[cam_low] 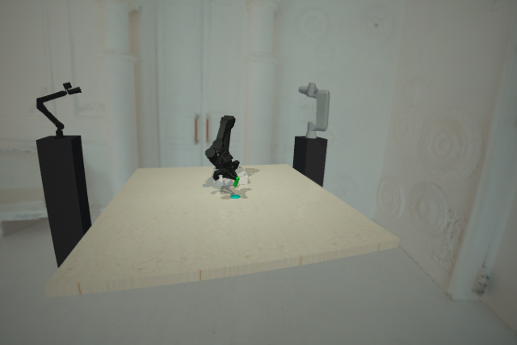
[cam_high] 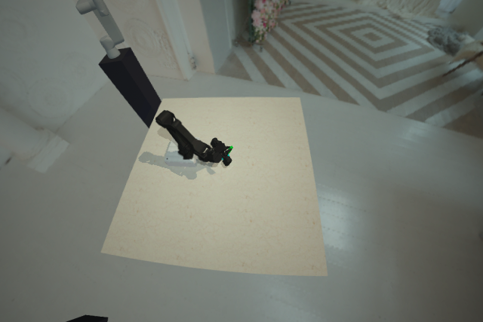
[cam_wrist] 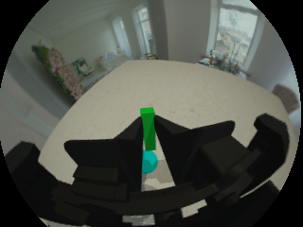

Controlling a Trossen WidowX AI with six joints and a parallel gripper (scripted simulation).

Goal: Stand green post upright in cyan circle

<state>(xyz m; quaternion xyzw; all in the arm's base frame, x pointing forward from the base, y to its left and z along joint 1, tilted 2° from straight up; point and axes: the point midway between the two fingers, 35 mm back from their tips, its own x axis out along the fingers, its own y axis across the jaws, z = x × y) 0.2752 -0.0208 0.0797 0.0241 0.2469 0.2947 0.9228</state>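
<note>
My gripper tip is 50 mm past the cyan circle, 10 mm to the right of it and 130 mm above it. Round my gripper tip: green post: 10 mm behind, 20 mm below.
</note>
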